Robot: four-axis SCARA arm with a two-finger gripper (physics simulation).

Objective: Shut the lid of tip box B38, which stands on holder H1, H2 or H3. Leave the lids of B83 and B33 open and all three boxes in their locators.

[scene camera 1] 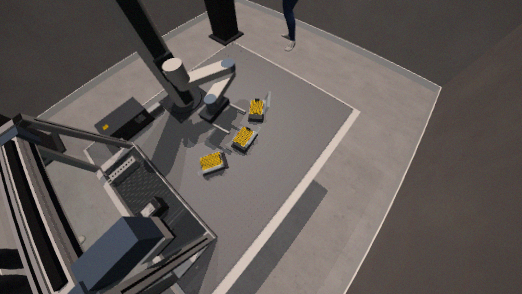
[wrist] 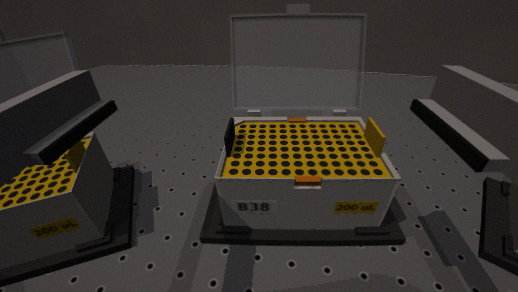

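Where they show: gripper, between the fingertips: (scene camera 1: 237,122) (wrist: 256,85); arm's base, origin of its link: (scene camera 1: 185,100).
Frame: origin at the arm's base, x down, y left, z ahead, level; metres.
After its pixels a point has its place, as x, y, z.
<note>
Tip box B38 (scene camera 1: 244,138) (wrist: 300,202) is the middle box and sits level in its dark holder (wrist: 300,239) {-0.021, 0.033, 0.529}. Its clear lid (wrist: 298,62) {-0.116, 0.052, 0.652} stands upright at the far side, open. A second tip box (scene camera 1: 257,109) (wrist: 95,185) stands to the left in the wrist view, its open lid (wrist: 37,57) {-0.141, 0.281, 0.576} raised; its name label is hidden. A third tip box (scene camera 1: 212,161) {-0.070, -0.193, 0.556} stands at the lower left in the scene view; its label and lid are unclear. My gripper (scene camera 1: 237,122) {-0.138, 0.061, 0.523} (wrist: 256,85) {-0.138, 0.061, 0.523} is open and empty, its fingers spread wider than B38, on B38's front side.
Part of another dark holder (wrist: 492,220) {-0.021, -0.125, 0.571} shows at the right edge of the wrist view. A framed machine with a dark deck (scene camera 1: 142,187) {-0.062, -0.559, 0.361} stands at the lower left. A dark controller box (scene camera 1: 124,119) {-0.128, -0.384, -0.070} lies beside the arm's base. A person's legs (scene camera 1: 290,22) show beyond the table.
</note>
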